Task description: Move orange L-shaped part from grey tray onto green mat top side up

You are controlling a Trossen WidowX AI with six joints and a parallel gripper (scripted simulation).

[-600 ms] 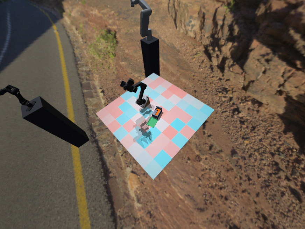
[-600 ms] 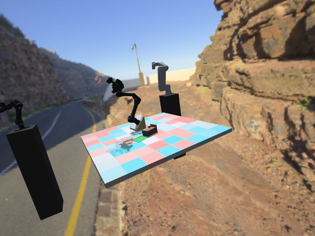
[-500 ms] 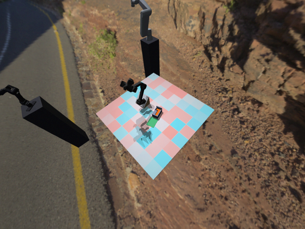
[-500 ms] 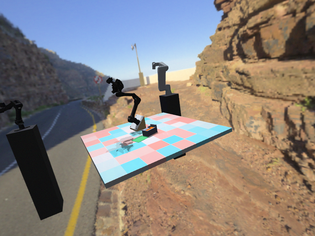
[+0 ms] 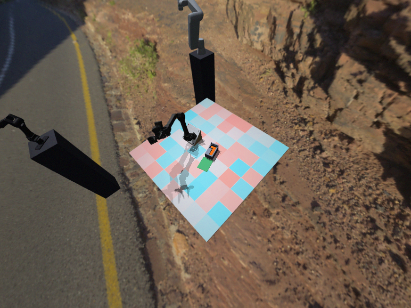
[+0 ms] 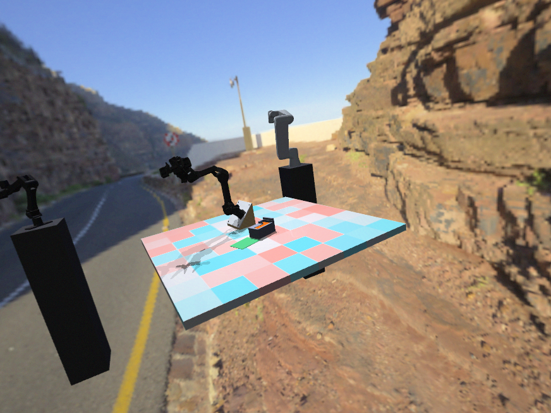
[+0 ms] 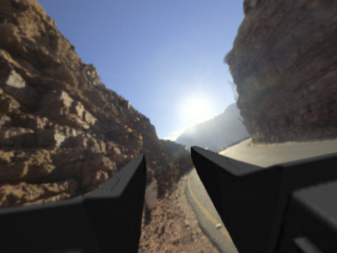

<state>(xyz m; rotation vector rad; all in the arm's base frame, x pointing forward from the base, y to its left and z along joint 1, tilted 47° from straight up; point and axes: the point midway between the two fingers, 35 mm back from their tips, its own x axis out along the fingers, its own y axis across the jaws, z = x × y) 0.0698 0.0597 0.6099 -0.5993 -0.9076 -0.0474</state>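
The orange L-shaped part is 500 mm below my gripper tip, 460 mm to the left of it and 90 mm ahead of it. From my gripper tip the other things lie so: green mat (570 mm below, 300 mm to the left, 150 mm ahead).
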